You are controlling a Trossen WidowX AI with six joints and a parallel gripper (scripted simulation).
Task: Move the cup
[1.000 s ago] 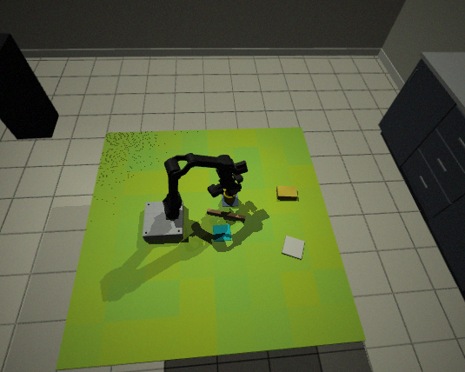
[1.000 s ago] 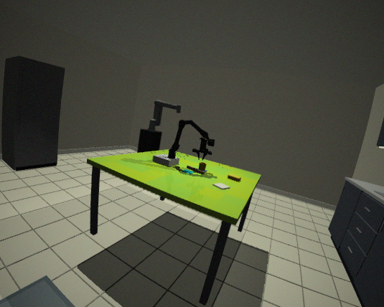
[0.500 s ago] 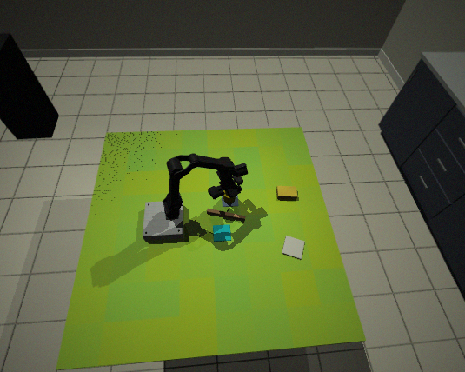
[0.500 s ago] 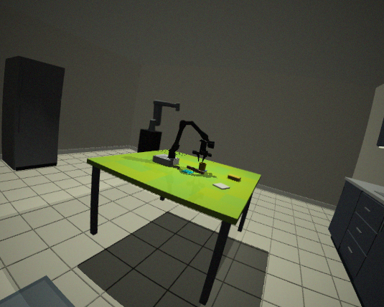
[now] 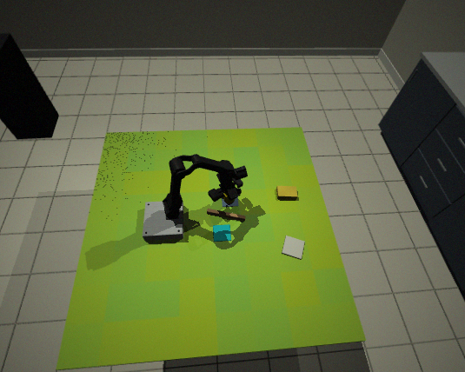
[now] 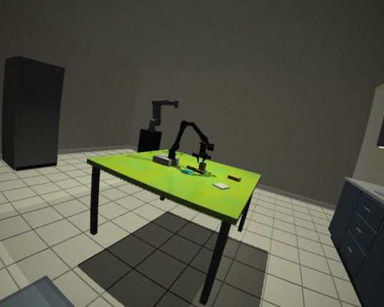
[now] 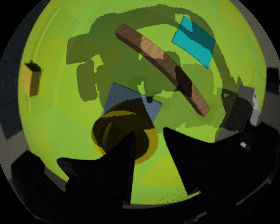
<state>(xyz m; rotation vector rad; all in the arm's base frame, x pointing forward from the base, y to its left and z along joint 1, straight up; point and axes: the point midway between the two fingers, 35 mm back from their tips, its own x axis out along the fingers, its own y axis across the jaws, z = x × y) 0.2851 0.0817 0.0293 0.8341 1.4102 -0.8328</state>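
The brown-yellow cup is 2 cm ahead of my gripper tip, 1 cm to the left of it and 2 cm below it. Also, from my gripper tip: blue-grey pad (3 cm ahead, 1 cm to the left, 6 cm below); brown stick (9 cm to the right, 5 cm below); cyan pad (3 cm behind, 19 cm to the right, 6 cm below).
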